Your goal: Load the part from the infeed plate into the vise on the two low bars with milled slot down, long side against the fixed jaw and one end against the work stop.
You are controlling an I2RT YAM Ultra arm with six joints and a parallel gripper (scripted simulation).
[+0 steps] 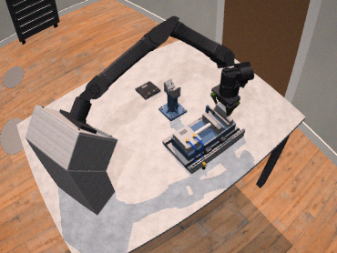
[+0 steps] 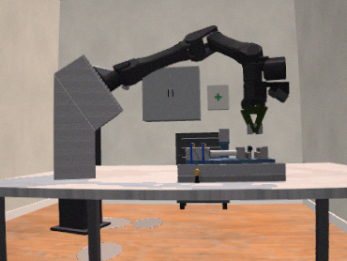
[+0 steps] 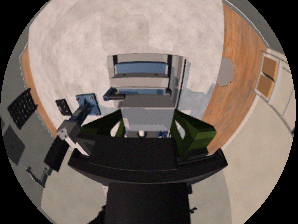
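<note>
The fixed jaw is 20 mm ahead of my hand, 20 mm to the left of it and 70 mm below it. The rest, counted from my hand: grey part (right at my hand); then moving jaw (40 mm behind, 70 mm below); then air cylinder rod (90 mm behind, 10 mm to the right, 70 mm below).
</note>
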